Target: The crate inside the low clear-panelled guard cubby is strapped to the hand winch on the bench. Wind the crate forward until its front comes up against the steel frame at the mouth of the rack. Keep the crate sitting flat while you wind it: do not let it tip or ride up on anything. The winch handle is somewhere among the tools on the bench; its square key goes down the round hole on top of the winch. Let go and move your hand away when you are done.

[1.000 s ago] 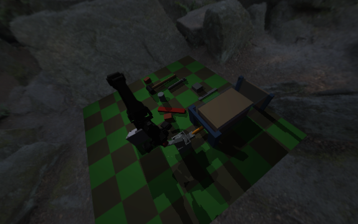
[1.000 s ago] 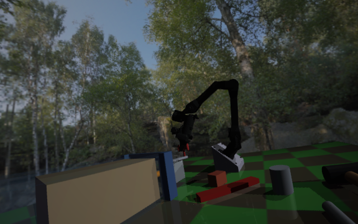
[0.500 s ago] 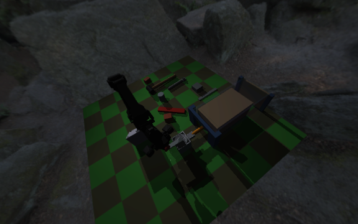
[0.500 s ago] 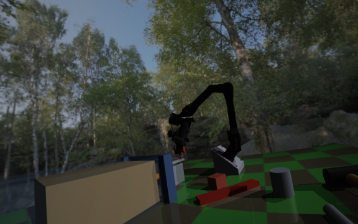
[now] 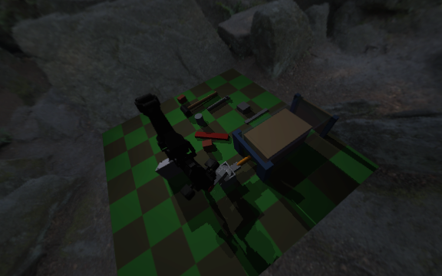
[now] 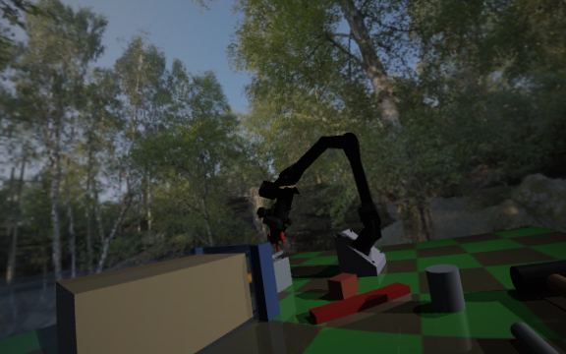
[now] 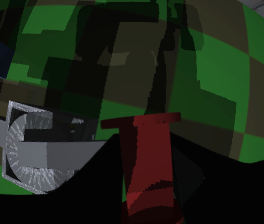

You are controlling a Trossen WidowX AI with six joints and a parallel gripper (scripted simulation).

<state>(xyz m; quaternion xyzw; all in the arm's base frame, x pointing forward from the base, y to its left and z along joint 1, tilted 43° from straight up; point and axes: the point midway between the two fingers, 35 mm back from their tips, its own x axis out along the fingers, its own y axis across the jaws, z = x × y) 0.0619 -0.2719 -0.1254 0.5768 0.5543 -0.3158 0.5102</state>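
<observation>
Now: the winch handle 3 cm below my gripper tip, 3 cm ahead of it and 2 cm to the left of it. From my gripper tip the other things lie so: winch: 10 cm below, 8 cm ahead, 3 cm to the left; then blue steel frame: 25 cm ahead, 3 cm to the left, 2 cm below; then red grip: 2 cm to the left.
</observation>
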